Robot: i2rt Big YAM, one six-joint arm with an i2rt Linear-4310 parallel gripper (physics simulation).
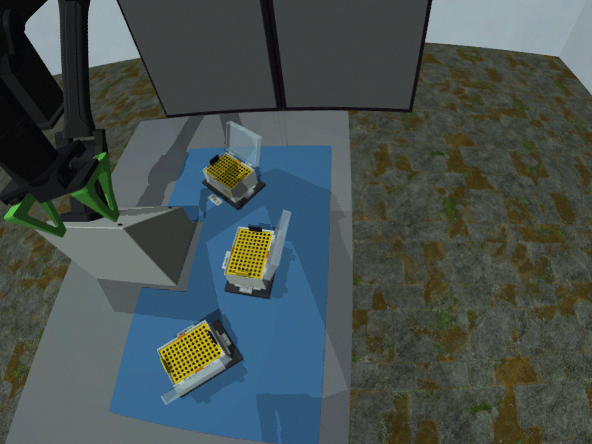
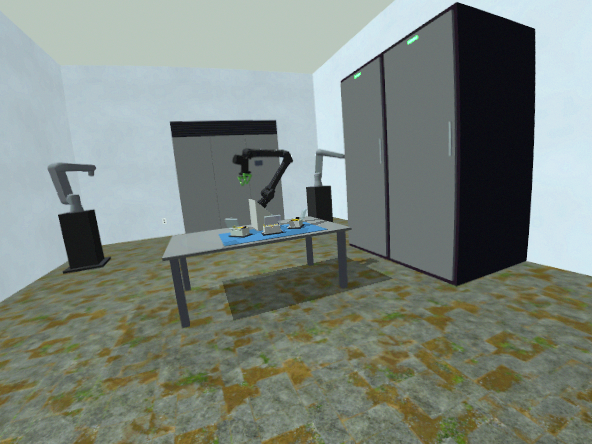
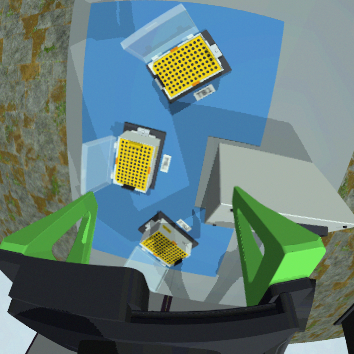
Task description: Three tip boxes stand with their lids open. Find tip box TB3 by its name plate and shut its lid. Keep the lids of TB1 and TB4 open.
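Frame: origin at the arm's base, x ahead, y left, z up, level; metres.
Seen in the pictures: gripper, fingertip midpoint: [image 1: 89,226] [image 2: 244,185] [image 3: 161,196]; arm's base at its link origin: [image 1: 90,216] [image 2: 259,206].
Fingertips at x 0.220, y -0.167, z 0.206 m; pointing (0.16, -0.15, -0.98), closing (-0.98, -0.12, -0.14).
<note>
Pixels of each thing's top centre, then the offset from my fingertips to it. "pt": a spot on its surface instead. Level surfaces: height alone.
- blue mat at its surface level: dz -0.383 m
- name plate at a spot on its surface: [image 3: 204,92] pt dx -0.008, dy -0.029, dz -0.381 m
- middle box at its top centre: [image 1: 248,248] [image 3: 129,167] dx +0.135, dy +0.140, dz -0.309 m
- far box at its top centre: [image 1: 226,166] [image 3: 162,252] dx +0.050, dy +0.386, dz -0.309 m
- table at its surface level: dz -0.386 m
Three tip boxes with yellow racks and clear lids stand open on the blue mat [image 1: 300,320] [image 3: 235,60]. The near box [image 1: 192,352] [image 2: 240,231] [image 3: 186,67] has a name plate [image 3: 204,92] that seems to read TB1. The middle box [image 1: 250,252] [image 2: 272,229] [image 3: 134,164] has a plate [image 3: 165,163] too blurred to read, its lid [image 1: 280,245] [image 3: 97,165] raised. The far box [image 1: 230,172] [image 2: 295,224] [image 3: 165,247] has a plate [image 1: 215,200] [image 3: 183,225] also unreadable, its lid [image 1: 243,143] [image 3: 146,266] raised. My gripper [image 1: 89,226] [image 2: 244,183] [image 3: 161,196] is open and empty, high above the table.
A grey wedge-shaped block [image 1: 125,250] [image 3: 265,185] stands beside the mat on the arm's side. A tall cabinet [image 1: 350,55] [image 2: 420,150] stands beyond the table's far end. Two grey arms on black pedestals [image 2: 82,240] [image 2: 320,202] stand away from the table [image 2: 195,242].
</note>
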